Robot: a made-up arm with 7 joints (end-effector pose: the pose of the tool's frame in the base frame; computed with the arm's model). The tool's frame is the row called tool.
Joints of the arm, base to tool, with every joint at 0 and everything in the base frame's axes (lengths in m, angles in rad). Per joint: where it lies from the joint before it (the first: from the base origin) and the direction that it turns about. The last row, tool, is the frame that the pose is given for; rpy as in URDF.
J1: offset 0.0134 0.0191 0.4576 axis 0 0 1
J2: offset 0.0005 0.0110 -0.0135 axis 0 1 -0.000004
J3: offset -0.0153 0.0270 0.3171 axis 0 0 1
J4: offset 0.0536 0.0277 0.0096 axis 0 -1 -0.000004
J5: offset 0.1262 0.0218 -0.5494 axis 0 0.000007 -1
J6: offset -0.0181 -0.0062 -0.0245 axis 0 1 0.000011
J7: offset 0.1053 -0.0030 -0.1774 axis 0 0.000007 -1
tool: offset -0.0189 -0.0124 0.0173 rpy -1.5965 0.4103 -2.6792
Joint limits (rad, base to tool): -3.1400..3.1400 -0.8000..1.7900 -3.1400..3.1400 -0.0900..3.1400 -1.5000..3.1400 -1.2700..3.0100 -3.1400..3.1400
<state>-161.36 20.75 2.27 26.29 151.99 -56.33 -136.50</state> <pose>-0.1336 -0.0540 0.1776 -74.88 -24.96 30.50</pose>
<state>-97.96 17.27 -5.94 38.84 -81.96 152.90 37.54</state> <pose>-0.1612 -0.3562 0.3534 52.03 -41.22 15.27</pose>
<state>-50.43 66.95 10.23 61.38 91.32 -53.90 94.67</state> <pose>0.2924 -0.2631 -0.0751 -141.64 36.94 -49.50</pose>
Working (the frame after each row of the table, in the pose's form):
after J1: 0.0134 0.0191 0.4576 0.00 0.00 -50.43
after J2: 0.0222 0.0257 0.4441 0.00 66.95 -50.43
after J3: 0.2251 -0.1774 0.5823 22.65 64.90 -25.68
after J4: 0.2710 -0.1752 0.5421 9.44 5.17 -45.53
after J5: 0.4047 -0.1521 -0.0055 -5.45 9.28 -137.72
after J6: 0.4151 -0.1312 -0.0260 -7.53 -44.33 -131.56
after J7: 0.2641 -0.2619 -0.0780 44.79 -2.10 129.83

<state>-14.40 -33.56 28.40 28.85 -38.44 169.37 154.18</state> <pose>0.2647 0.0812 0.5223 87.82 43.08 -170.19</pose>
Working (the frame after each row of the table, in the pose's form):
after J1: 0.0134 0.0191 0.4576 0.00 0.00 -14.40
after J2: 0.0166 0.0296 0.4441 0.00 -33.56 -14.40
after J3: -0.1588 0.1025 0.6999 -17.51 -29.10 18.58
after J4: -0.1241 0.1451 0.7267 -27.96 -55.89 33.59
after J5: 0.4085 0.2126 0.5533 -55.50 -29.02 72.48
after J6: 0.4276 0.1945 0.5369 -118.87 34.62 -96.87
after J7: 0.2584 0.0770 0.5497 134.71 -55.62 61.27

